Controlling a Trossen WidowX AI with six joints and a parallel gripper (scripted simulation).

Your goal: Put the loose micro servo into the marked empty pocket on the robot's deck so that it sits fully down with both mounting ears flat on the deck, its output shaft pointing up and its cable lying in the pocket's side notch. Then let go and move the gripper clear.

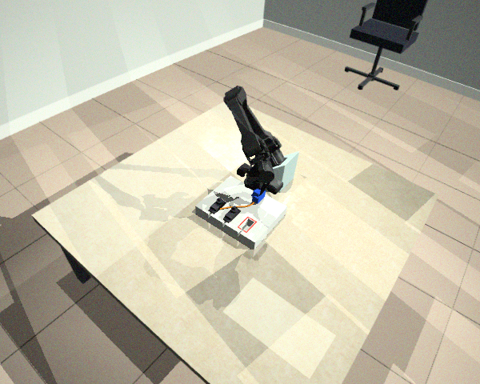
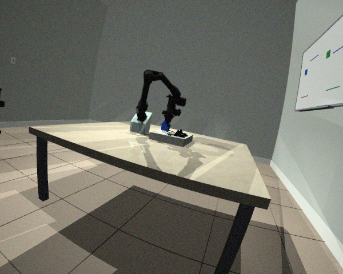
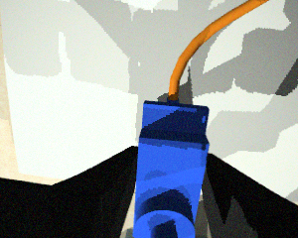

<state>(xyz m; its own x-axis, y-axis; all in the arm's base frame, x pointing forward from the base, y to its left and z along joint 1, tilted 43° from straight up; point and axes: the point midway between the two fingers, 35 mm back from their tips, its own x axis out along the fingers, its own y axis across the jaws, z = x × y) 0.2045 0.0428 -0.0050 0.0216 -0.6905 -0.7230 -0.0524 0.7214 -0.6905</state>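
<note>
The white deck lies 20 mm ahead of my gripper tip, 30 mm to the right of it and 80 mm below it.
</note>
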